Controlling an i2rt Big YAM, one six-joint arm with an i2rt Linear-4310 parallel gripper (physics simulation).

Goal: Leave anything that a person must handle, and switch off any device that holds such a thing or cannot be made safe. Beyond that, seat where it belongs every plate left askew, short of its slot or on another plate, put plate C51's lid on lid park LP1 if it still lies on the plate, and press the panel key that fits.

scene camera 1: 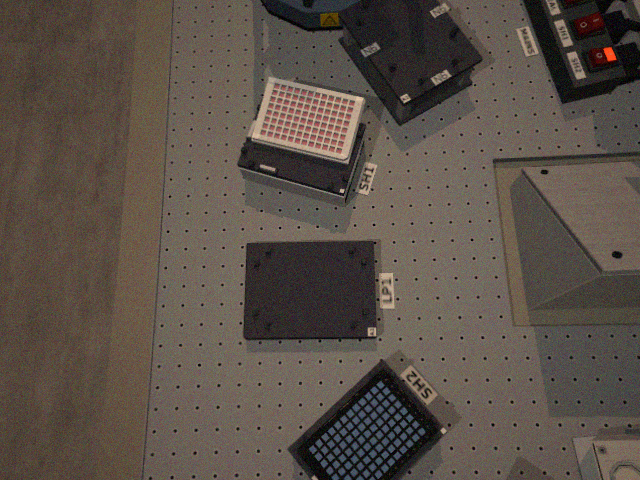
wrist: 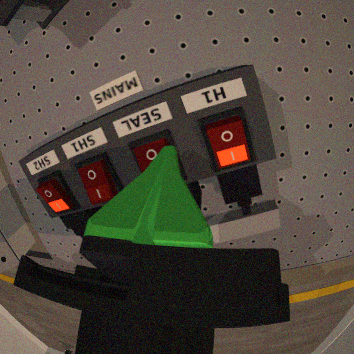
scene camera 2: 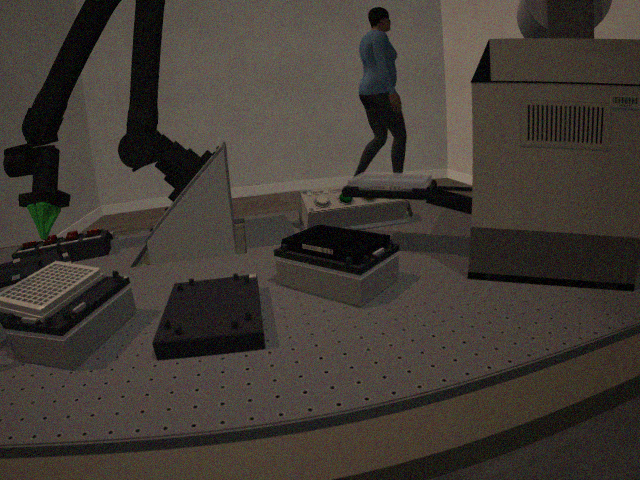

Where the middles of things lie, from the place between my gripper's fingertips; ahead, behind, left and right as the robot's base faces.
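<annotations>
From my hand: plate with red wells (scene camera 1: 304, 119), 2 cm above, 34 cm ahead, 21 cm to the left; lid park LP1 (scene camera 1: 293, 290), 3 cm below, 32 cm ahead, 42 cm to the left; station SH1 (scene camera 2: 68, 337), 2 cm below, 34 cm ahead, 24 cm to the left; blue-welled plate (scene camera 1: 380, 425), 1 cm above, 26 cm ahead, 59 cm to the left. Farthest from my hand of the things named here, going by their middles: the blue-welled plate.
</annotations>
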